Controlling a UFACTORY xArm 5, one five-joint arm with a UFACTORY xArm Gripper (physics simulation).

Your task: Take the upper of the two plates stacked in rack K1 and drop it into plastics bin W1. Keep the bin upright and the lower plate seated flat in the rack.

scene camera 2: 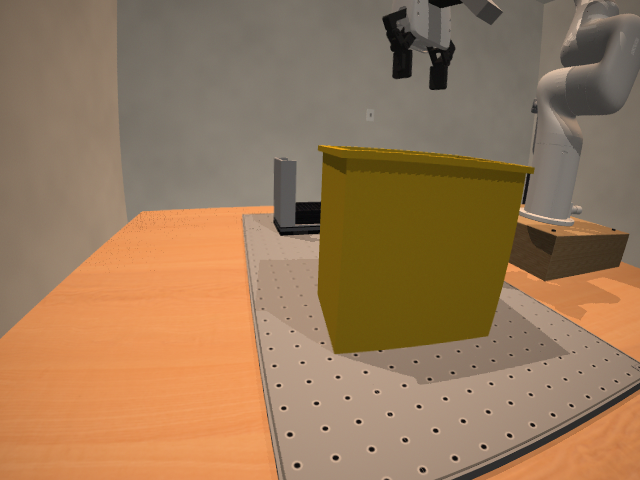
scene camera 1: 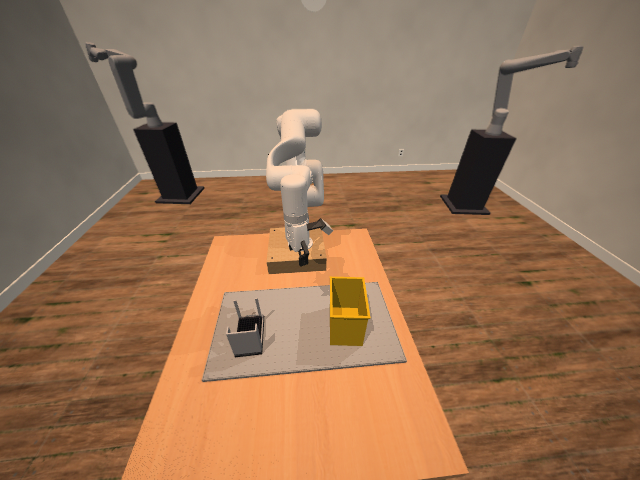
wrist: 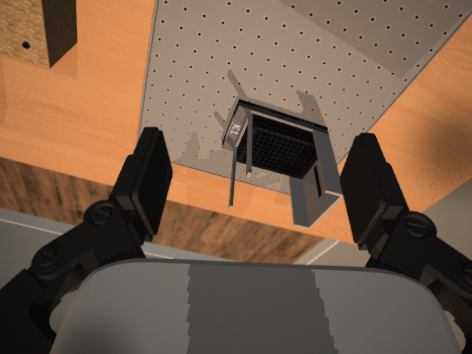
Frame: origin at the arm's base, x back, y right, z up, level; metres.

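Where they show: gripper, fingertip midpoint: (scene camera 2: pixel 420 83) (scene camera 1: pixel 298 256) (wrist: pixel 256 152); arm's base, link origin: (scene camera 2: pixel 544 218).
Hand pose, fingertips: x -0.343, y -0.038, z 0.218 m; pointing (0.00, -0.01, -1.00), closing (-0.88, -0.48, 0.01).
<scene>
Things, the pixels of their top centre, and the offset from my fingertips. Level surfaces: height alone.
- Rack K1, top centre: (wrist: pixel 277 201) (scene camera 2: pixel 315 159) (scene camera 1: pixel 243 312) dx -0.140, dy +0.180, dz -0.139 m
- black gridded plate, top centre: (wrist: pixel 280 154) (scene camera 2: pixel 309 206) (scene camera 1: pixel 248 331) dx -0.150, dy +0.179, dz -0.237 m
- Yellow bin W1, top centre: (scene camera 2: pixel 418 152) (scene camera 1: pixel 348 295) dx -0.078, dy -0.180, dz -0.105 m
- grey perforated board, surface height: dz -0.285 m
- wooden table, surface height: dz -0.298 m
Rack K1 (scene camera 1: pixel 245 343) (scene camera 2: pixel 284 191) (wrist: pixel 327 165) stands upright at the left of the perforated board in scene camera 1, with a grey channel wall at one end and two thin posts at the other. A black gridded plate (scene camera 1: pixel 249 324) (scene camera 2: pixel 308 212) (wrist: pixel 280 151) lies low in it; I cannot tell the upper plate from the lower. Yellow bin W1 (scene camera 1: pixel 348 331) (scene camera 2: pixel 418 258) stands upright on the right of the board and hides part of the rack in scene camera 2. My gripper (scene camera 1: pixel 302 261) (scene camera 2: pixel 419 83) (wrist: pixel 256 152) is open and empty, high above board level and away from the rack.
The grey perforated board (scene camera 1: pixel 281 310) (scene camera 2: pixel 361 439) (wrist: pixel 200 50) lies on the wooden table (scene camera 1: pixel 310 413) (scene camera 2: pixel 155 361) (wrist: pixel 100 115). The arm's wooden base block (scene camera 1: pixel 297 266) (scene camera 2: pixel 578 253) (wrist: pixel 25 20) stands behind the board. Two other arms stand on black pedestals (scene camera 1: pixel 168 162) (scene camera 1: pixel 478 173) off the table.
</scene>
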